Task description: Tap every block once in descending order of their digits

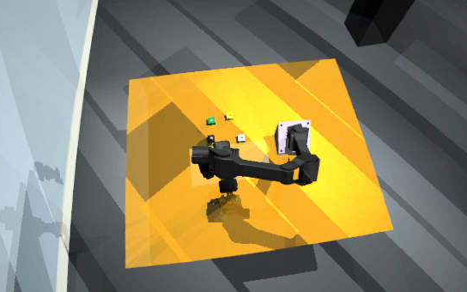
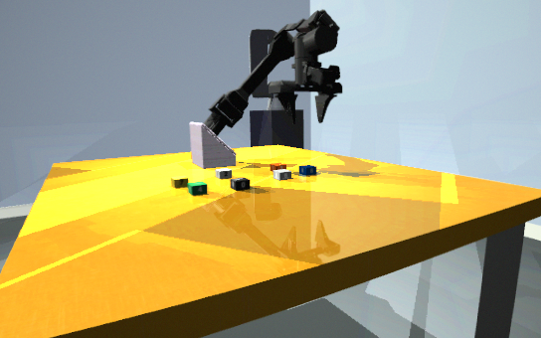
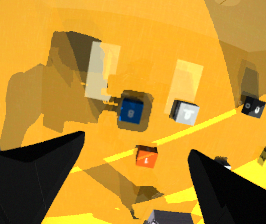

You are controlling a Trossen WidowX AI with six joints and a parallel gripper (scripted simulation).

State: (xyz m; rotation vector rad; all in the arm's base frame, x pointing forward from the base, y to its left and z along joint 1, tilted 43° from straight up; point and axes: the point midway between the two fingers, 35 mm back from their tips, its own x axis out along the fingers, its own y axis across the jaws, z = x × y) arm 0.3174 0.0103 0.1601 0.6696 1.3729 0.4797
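Right now the blue block is 10 mm behind my gripper tip, 10 mm to the left of it and 120 mm below it. From my gripper tip the other things lie so: grey block (80 mm to the right, 120 mm below); orange block (90 mm behind, 30 mm to the right, 120 mm below); black block (20 mm ahead, 210 mm to the right, 120 mm below).
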